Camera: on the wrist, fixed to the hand. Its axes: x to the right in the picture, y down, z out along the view.
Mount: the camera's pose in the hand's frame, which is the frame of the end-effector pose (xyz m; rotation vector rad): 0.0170 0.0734 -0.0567 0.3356 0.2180 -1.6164
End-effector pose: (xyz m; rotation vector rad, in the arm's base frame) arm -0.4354 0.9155 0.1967 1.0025 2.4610 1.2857
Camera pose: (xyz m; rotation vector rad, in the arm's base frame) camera -0.4386 0.9183 0.2909 -1.0821 2.3896 0.3628
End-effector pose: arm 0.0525 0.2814 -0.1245 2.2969 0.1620 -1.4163
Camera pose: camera 0.1306 0.2371 -0.0956 -1.5490 -1.5013 1.1102
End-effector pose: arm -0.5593 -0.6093 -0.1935 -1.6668 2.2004 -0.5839
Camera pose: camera -0.6524 -0.6010 -0.1813 2.7850 -0.2605 1.3069
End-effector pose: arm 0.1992 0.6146 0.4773 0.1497 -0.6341 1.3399
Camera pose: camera 0.1514 0.6729 0.4207 0.6174 0.0342 -0.1381
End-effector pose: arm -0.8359 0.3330 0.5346 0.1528 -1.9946 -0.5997
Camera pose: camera -0.7847 0.3711 0.6040 2.0199 -1.3713 -1.0967
